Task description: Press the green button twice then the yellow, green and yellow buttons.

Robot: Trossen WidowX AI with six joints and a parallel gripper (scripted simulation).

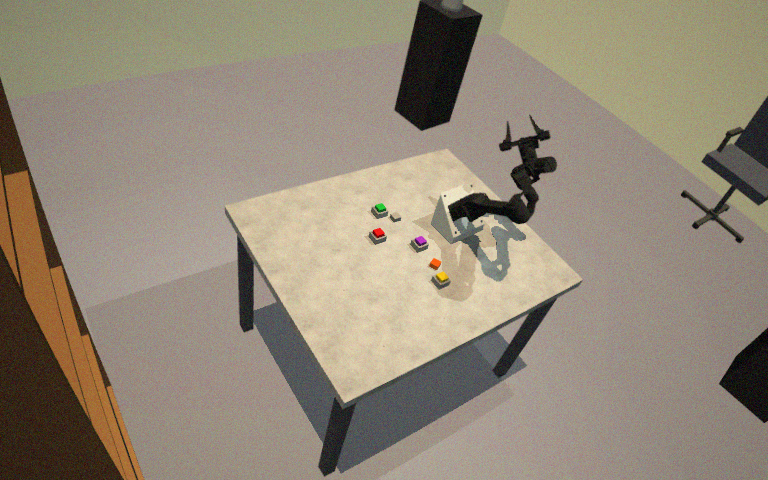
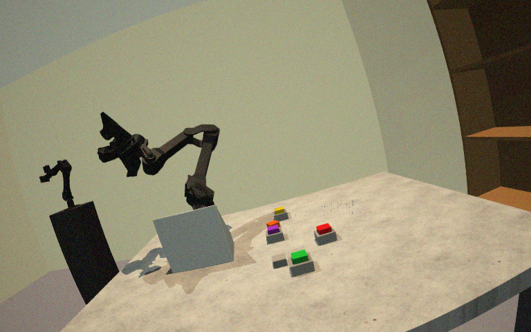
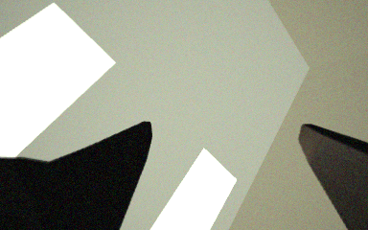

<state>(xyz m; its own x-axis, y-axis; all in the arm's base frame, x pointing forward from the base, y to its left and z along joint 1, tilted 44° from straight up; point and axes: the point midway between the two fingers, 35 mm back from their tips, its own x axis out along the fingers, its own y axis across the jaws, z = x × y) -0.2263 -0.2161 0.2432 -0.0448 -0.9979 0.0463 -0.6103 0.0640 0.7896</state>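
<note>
The green button is 40 cm ahead of my gripper tip, 20 cm to the right of it and 43 cm below it. Round my gripper tip: small grey block: 36 cm ahead, 15 cm to the right, 46 cm below; purple button: 38 cm ahead, 2 cm to the left, 43 cm below; orange block: 40 cm ahead, 12 cm to the left, 46 cm below.
</note>
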